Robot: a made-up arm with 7 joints.
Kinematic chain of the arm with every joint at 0, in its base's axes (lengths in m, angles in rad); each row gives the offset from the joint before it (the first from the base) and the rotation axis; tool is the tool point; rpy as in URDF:
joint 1: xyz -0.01 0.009 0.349 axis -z
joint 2: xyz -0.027 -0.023 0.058 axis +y
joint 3: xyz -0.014 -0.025 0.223 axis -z
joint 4: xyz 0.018 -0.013 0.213 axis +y
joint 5: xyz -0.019 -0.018 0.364 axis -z
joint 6: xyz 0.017 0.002 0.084 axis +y
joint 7: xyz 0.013 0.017 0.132 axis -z
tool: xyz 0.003 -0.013 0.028 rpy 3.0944 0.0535 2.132
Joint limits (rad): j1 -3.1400..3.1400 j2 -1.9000..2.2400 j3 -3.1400..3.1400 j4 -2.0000..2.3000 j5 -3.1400..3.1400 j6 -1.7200..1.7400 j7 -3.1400..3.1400
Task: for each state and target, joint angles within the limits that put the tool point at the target. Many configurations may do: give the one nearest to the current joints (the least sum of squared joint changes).
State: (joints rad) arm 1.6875 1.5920 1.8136 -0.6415 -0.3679 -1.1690 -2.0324
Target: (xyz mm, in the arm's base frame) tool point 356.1 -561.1 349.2
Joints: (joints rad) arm 1.7165 1.5761 1.8128 -1.0701 -0.3456 -1.3923 -2.0467
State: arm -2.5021 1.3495 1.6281 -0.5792 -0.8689 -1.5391 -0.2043
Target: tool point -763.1 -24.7 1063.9
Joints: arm -3.1369 0.9617 1.6017 -0.0585 -0.9164 -0.6829 -0.2785
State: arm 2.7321 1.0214 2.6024 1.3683 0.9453 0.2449 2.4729
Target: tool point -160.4 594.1 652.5
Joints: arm 2.9926 1.0816 1.7727 1.9307 0.8592 0.1558 2.4854
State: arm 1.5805 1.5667 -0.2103 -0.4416 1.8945 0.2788 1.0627
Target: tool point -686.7 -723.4 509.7
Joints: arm 2.1044 1.6533 -0.3267 -0.3464 1.8807 0.3040 1.0640
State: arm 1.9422 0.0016 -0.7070 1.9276 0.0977 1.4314 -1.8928
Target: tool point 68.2 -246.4 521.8
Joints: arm 1.9228 -0.0703 -0.7336 2.0353 0.0797 1.5039 -1.8909
